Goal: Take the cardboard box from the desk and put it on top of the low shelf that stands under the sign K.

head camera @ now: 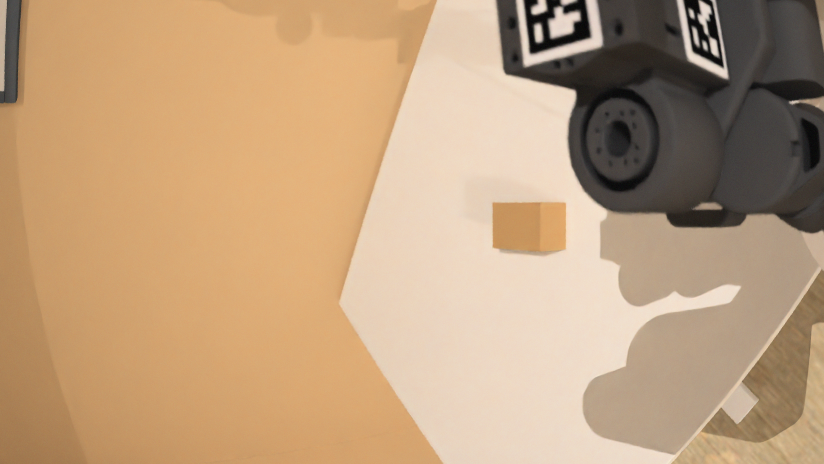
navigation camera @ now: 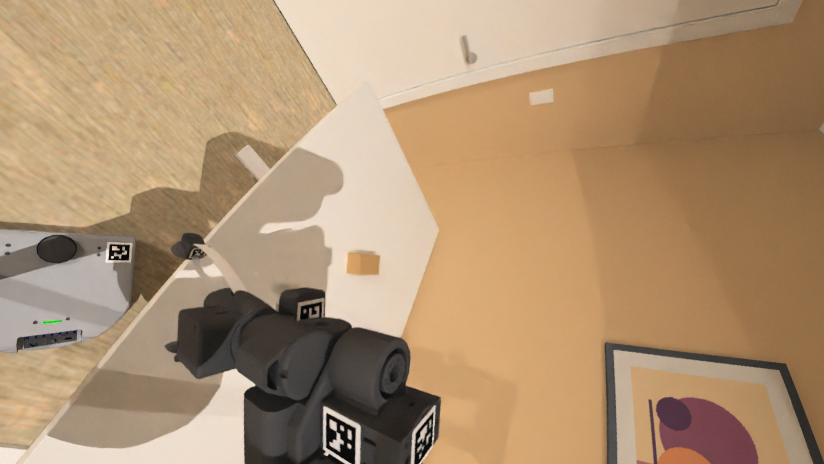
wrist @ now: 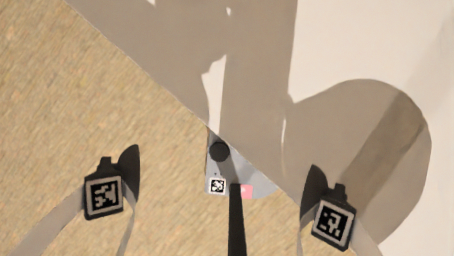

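Where they show: gripper, fingertip midpoint: (navigation camera: 181, 294) (wrist: 222, 174); robot's base, origin of the base link: (navigation camera: 58, 247) (wrist: 222, 144).
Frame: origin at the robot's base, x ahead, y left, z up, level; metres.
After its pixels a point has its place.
The small brown cardboard box (head camera: 516, 226) @[y -0.595, x 0.007, z 0.770 m] (navigation camera: 363, 263) @[y -0.565, x 0.011, z 0.770 m] stands on the white desk (head camera: 438, 345) @[y -0.839, x 0.203, z 0.721 m] (navigation camera: 392, 195) @[y -0.764, x 0.252, z 0.720 m], near the desk corner by the wall. The box does not show in the wrist view. My gripper (wrist: 222, 174) @[y -0.127, x -0.022, z 0.817 m] (navigation camera: 176, 296) @[y -0.127, x -0.022, z 0.817 m] is open, its two fingers wide apart with nothing between them. It is over the desk's front edge, on the floor side, apart from the box. In the head camera view the wrist hides part of the desk, and the fingers do not show. The low shelf and the sign K do not show in these views.
My base (navigation camera: 92, 293) @[y -0.077, x -0.121, z 0.160 m] (wrist: 250, 176) @[y 0.081, x -0.120, z 0.160 m] stands on the wooden floor (navigation camera: 115, 86) @[y -0.067, x 0.560, z 0.000 m] (wrist: 60, 100) @[y -0.120, x 0.742, z 0.001 m] beside the desk's front edge. An orange wall (head camera: 201, 230) @[y -1.133, x -0.002, z 1.047 m] (navigation camera: 518, 259) @[y -1.158, x 0.034, z 1.117 m] runs behind the desk. A white door (navigation camera: 403, 34) @[y -0.900, x 1.109, z 0.631 m] is beyond one desk corner. A framed picture (navigation camera: 709, 426) @[y -0.858, x -0.366, z 1.656 m] hangs on the wall.
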